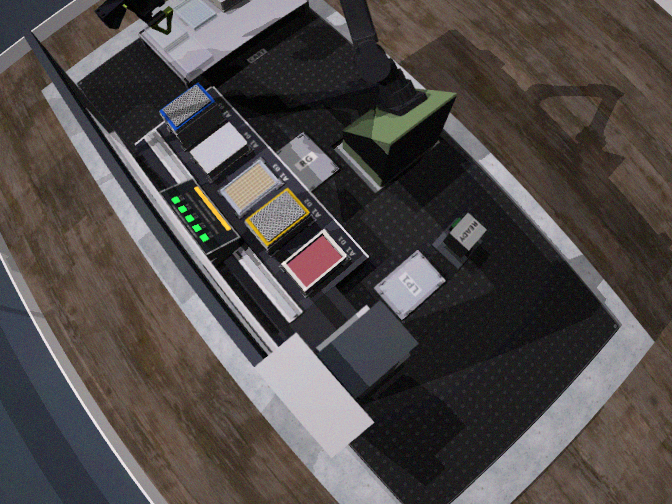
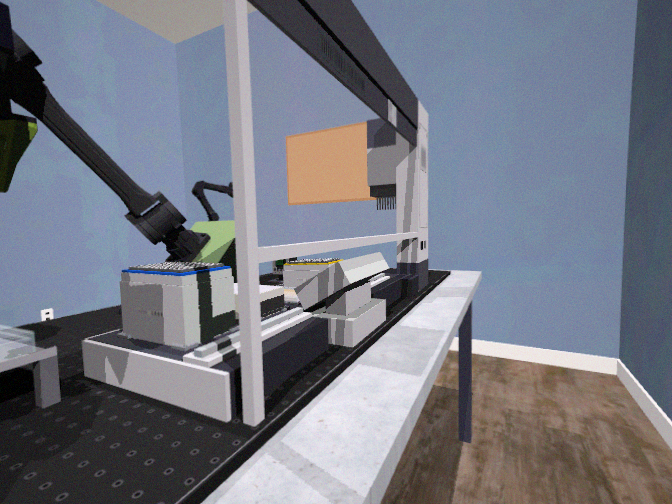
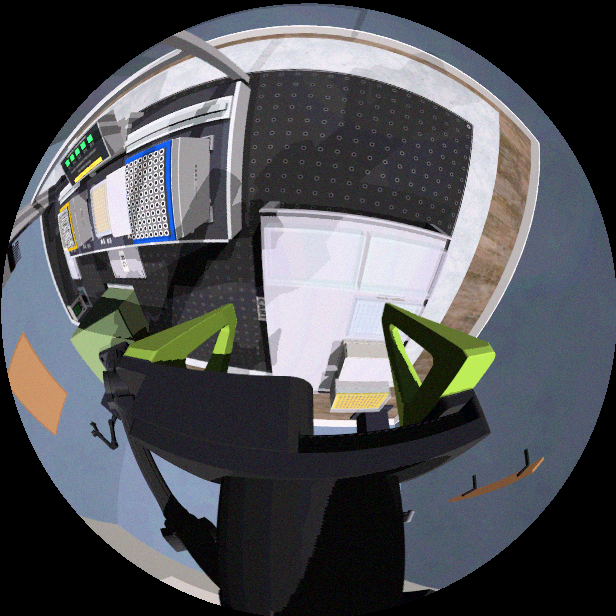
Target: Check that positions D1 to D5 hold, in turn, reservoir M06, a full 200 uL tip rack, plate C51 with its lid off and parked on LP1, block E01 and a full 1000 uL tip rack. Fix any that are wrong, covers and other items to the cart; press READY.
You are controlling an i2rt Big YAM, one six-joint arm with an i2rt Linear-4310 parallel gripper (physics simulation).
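Note:
The deck row holds a blue-rimmed tip rack (image 1: 186, 105), a white block (image 1: 218, 146), a tan plate (image 1: 250, 186) with no lid on it, a yellow-rimmed tip rack (image 1: 276, 215) and a red reservoir (image 1: 315, 260). The LP1 pad (image 1: 409, 283) carries a pale square; its label shows. The READY button (image 1: 467, 231) sits right of the row. My gripper (image 3: 310, 313) (image 1: 160, 18) is open and empty, above the white cart (image 3: 350, 275) at the far end. The cart holds clear covers (image 3: 356, 252) and a small yellow-topped item (image 3: 359, 400).
A status panel (image 1: 198, 219) shows several green lights. The green robot base (image 1: 398, 130) stands beside a grey pad (image 1: 306, 161). A grey box (image 1: 369, 347) and a white slab (image 1: 312, 393) lie at the near end. A gantry frame (image 2: 244, 217) with an orange panel (image 2: 327, 162) spans the deck.

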